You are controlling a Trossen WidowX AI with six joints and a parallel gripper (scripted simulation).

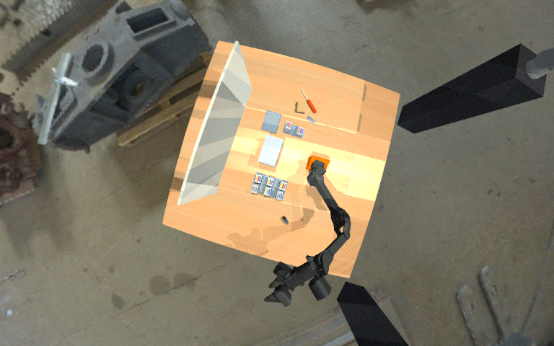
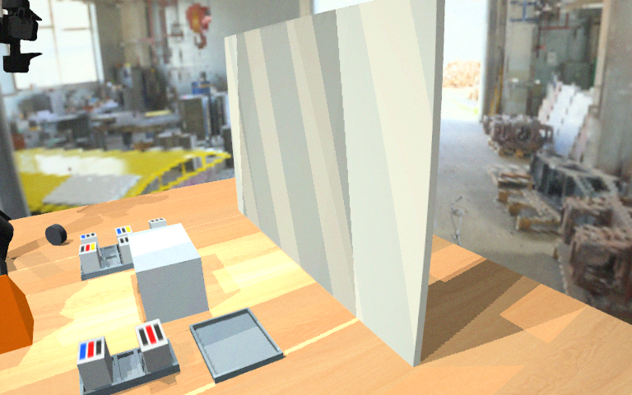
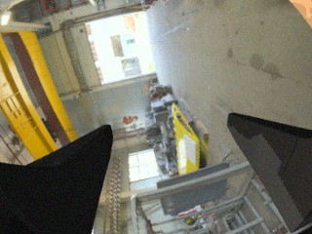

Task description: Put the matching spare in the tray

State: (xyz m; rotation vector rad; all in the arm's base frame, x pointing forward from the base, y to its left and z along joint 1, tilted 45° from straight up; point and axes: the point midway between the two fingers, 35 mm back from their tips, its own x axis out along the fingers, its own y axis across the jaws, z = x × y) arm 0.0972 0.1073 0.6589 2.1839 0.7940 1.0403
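My gripper tip is now 480 mm above the rack, 340 mm to the left of it and 150 mm short of it. The rest, counted from my gripper tip: mounted unit: 530 mm to the right, 440 mm below, 210 mm ahead; wall panel: 520 mm to the right, 470 mm ahead, 270 mm below; black puck: 470 mm below, 190 mm to the right, 20 mm behind.
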